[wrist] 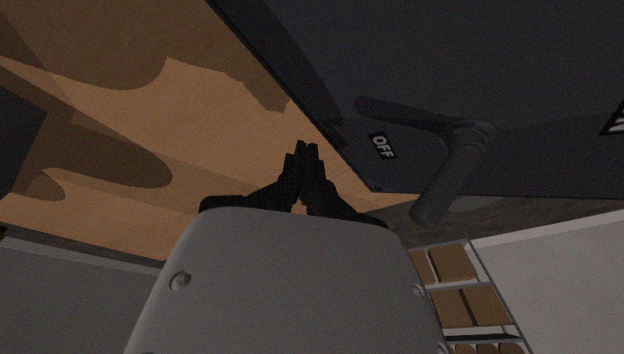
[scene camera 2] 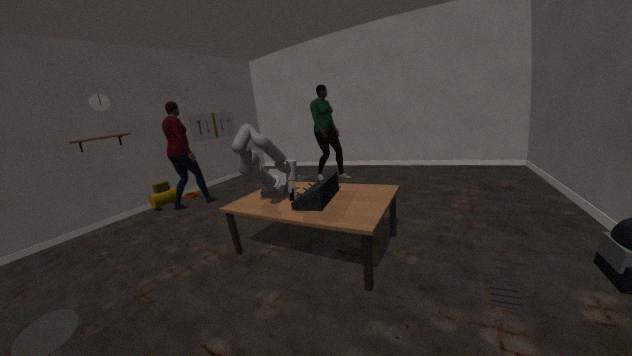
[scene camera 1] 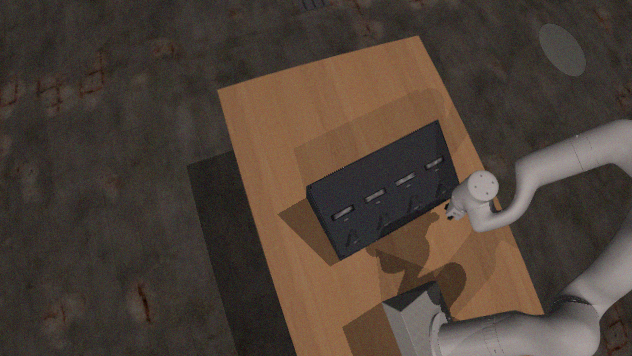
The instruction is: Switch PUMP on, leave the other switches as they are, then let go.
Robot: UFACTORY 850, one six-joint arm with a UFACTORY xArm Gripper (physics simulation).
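Observation:
A dark sloped switch panel (scene camera 1: 370,175) (scene camera 2: 312,201) (wrist: 500,60) stands on the table with several levers in a row. The PUMP lever (scene camera 1: 442,189) (wrist: 445,177) is at the right end in scene camera 1. In the wrist view its tip points down and left, on the side of the OFF label (wrist: 383,146); part of a larger label is cut off at the right edge. My gripper (scene camera 1: 449,212) (scene camera 2: 292,198) (wrist: 302,155) is shut and empty. It is beside the panel's low front edge near the PUMP end, apart from the lever.
The wooden table (scene camera 1: 320,95) (scene camera 2: 360,212) (wrist: 200,125) carries the panel and the grey arm base (scene camera 1: 415,320). Other levers (scene camera 1: 414,203) (scene camera 1: 383,220) (scene camera 1: 352,238) stand along the panel. Two people (scene camera 2: 176,135) (scene camera 2: 324,117) stand beyond the table.

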